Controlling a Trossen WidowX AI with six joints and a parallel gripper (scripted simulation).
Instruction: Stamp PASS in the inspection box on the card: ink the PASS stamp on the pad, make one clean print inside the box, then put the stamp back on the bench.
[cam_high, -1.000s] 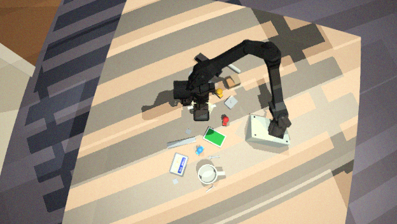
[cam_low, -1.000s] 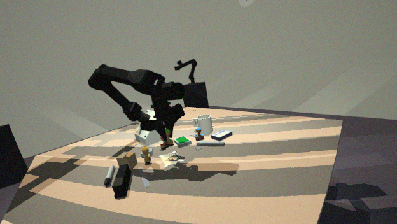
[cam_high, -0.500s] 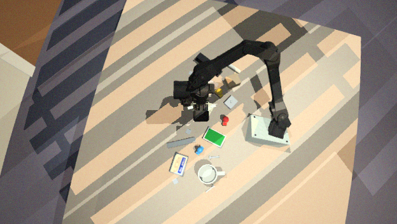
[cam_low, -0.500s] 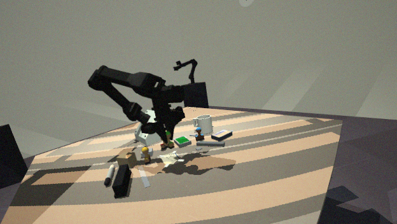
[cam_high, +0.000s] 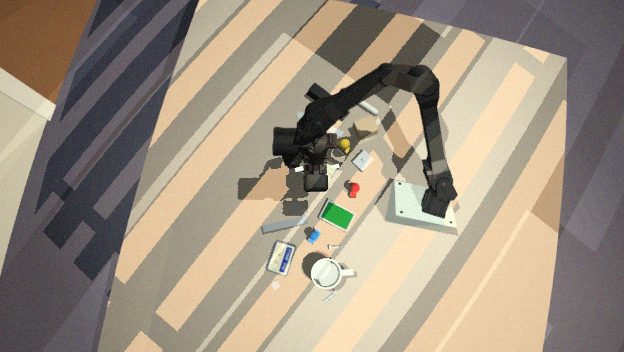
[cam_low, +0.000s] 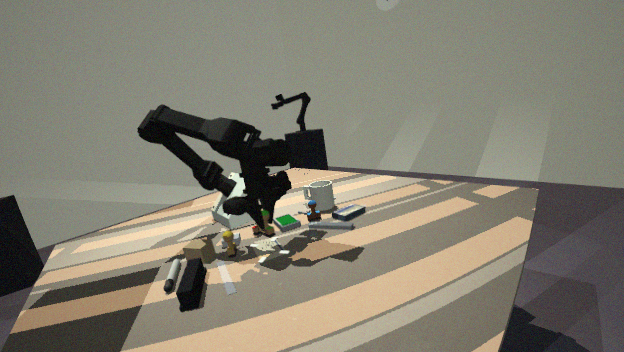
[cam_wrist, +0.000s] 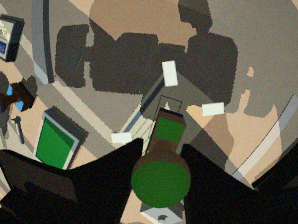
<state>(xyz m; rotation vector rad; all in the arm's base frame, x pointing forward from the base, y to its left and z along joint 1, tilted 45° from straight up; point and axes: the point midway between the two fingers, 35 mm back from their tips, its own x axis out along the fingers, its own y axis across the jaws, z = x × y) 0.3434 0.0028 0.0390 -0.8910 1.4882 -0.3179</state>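
The card lies 70 mm below my gripper tip, 10 mm to the right of it and 10 mm behind it. The rest, counted from my gripper tip: green-knobbed stamp: right at my gripper tip; then red stamp: 130 mm behind, 50 mm below, 30 mm to the left; then yellow stamp: 90 mm to the right, 60 mm behind, 50 mm below.
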